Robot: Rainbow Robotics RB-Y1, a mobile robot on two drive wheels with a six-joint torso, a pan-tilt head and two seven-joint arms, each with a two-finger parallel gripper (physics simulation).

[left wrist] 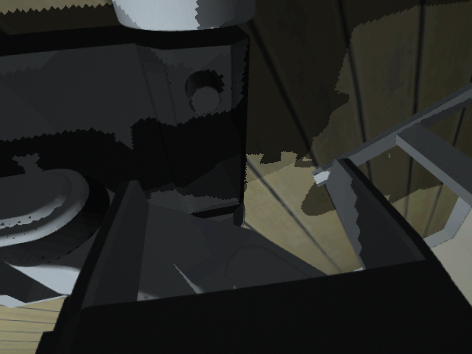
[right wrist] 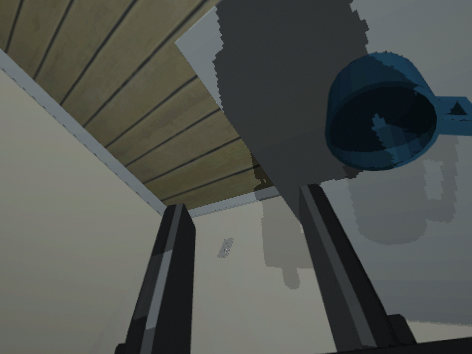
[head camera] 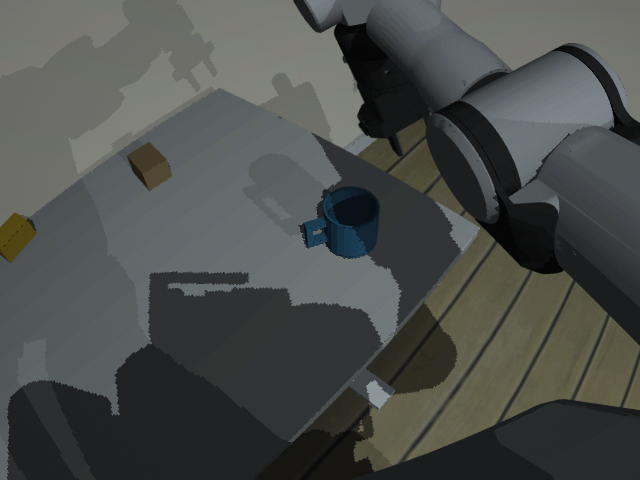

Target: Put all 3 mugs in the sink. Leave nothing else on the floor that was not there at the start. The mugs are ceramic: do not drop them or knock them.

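Frame: origin at the robot's base, x ahead, y left, z up, level; centimetres.
Where they show: left gripper, fingertip midpoint: (left wrist: 239, 181); right gripper, fingertip midpoint: (right wrist: 243, 208) (head camera: 416, 141).
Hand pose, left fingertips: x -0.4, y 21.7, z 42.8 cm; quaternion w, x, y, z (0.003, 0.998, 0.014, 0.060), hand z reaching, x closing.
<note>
After its pixels a point has its place.
A blue mug (head camera: 354, 235) {y -18.9, x 46.0, z 78.2 cm} (right wrist: 352, 82) {y -22.8, x 46.8, z 78.0 cm} stands upright on the grey table top (head camera: 206, 227) {y 3.9, x 61.5, z 72.0 cm} (right wrist: 445, 290) {y 3.1, x 88.1, z 72.0 cm}, near its right corner in the head view, its handle pointing left there. My right gripper (right wrist: 243, 208) {y -28.0, x 46.5, z 94.3 cm} is partly open with nothing between its fingers. In the head view it is past the mug, by the table's far right edge; in the right wrist view the mug is right of and above the fingertips, apart from them. My left gripper (left wrist: 239, 181) {y 21.7, x -0.4, z 42.8 cm} is open and empty, low beside the robot's dark body. The other two mugs and the sink do not show.
A brown block (head camera: 149, 167) {y 13.3, x 77.5, z 77.0 cm} and a yellow block (head camera: 16, 235) {y 46.1, x 71.2, z 75.8 cm} lie on the table at the left. A pale grey bar (head camera: 378, 393) sticks out by the table's near edge. A grey frame (left wrist: 440, 152) {y -10.3, x 69.5, z 16.1 cm} stands right of the left fingers. Plank floor (head camera: 496, 330) {y -75.3, x 49.4, z 0.1 cm} (right wrist: 125, 95) {y -127.5, x 86.5, z 0.0 cm} borders the table.
</note>
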